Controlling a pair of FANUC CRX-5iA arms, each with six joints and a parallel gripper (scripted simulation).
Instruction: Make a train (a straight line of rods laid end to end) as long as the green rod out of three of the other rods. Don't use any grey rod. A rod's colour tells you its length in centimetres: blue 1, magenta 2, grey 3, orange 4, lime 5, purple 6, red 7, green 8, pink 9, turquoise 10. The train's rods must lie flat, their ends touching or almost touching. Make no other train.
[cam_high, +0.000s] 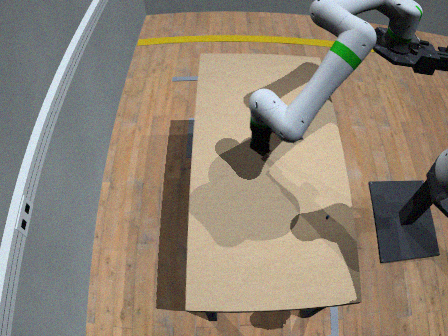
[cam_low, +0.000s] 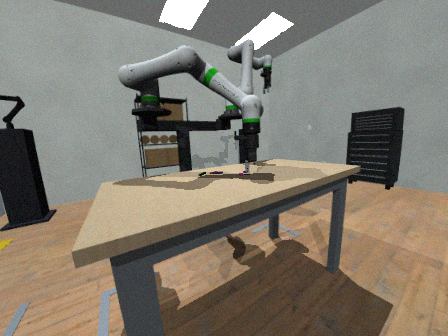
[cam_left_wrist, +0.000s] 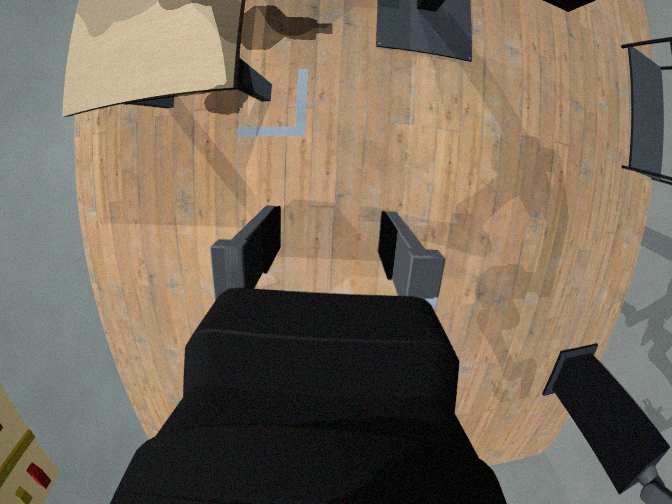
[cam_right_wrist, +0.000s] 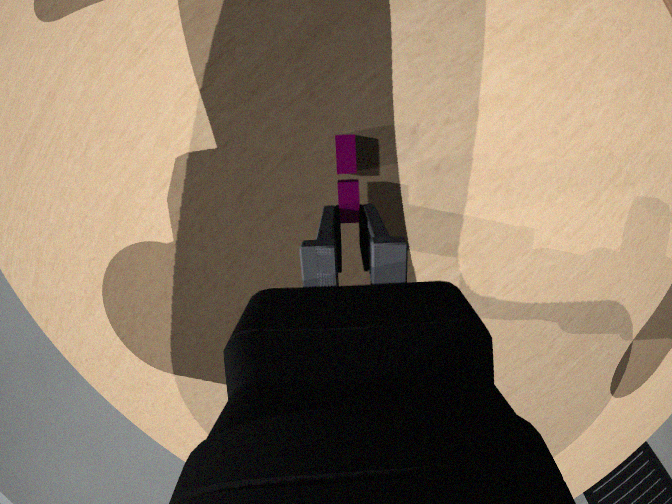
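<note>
Now: right hand 18 cm past the orange rod, 11 cm to the left of it and 3 cm above it. From my right hand the other things lie so: grey rod 18 cm behind, 8 cm to the right, 3 cm below; then purple rod 16 cm behind, 9 cm to the right, 3 cm below; then green rod 20 cm behind, 17 cm to the right, 3 cm below.
</note>
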